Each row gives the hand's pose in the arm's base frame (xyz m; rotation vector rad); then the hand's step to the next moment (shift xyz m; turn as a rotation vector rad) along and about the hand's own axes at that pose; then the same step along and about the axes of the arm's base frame.
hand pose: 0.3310 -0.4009 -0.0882 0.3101 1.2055 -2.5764
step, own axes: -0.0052 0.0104 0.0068 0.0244 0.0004 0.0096
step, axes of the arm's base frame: 0.0079 -0.0108 -0.0015 -0.0235 -0.0116 -0.0018
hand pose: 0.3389 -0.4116 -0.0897 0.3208 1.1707 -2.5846
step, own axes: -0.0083 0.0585 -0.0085 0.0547 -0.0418 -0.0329
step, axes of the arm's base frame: 0.0287 -0.0290 -0.0436 -0.0628 0.0423 -0.0094
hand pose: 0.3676 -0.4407 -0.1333 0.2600 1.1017 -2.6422
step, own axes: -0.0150 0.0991 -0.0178 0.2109 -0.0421 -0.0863
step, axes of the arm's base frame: 0.0461 -0.0516 -0.0746 -0.2077 0.0534 -0.0877
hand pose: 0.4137 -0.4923 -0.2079 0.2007 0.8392 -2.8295
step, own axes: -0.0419 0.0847 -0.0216 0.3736 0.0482 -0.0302
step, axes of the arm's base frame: 0.0605 -0.0522 -0.0549 -0.3513 -0.0740 -0.1179
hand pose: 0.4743 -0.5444 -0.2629 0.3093 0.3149 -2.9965
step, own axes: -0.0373 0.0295 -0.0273 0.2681 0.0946 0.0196
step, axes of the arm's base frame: 0.0454 -0.0194 -0.0239 -0.2520 -0.1204 -0.0567
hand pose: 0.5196 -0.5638 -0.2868 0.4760 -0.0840 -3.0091
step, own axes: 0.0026 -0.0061 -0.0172 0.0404 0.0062 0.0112
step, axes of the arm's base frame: 0.0024 0.0051 -0.0176 -0.0412 -0.0098 -0.0013
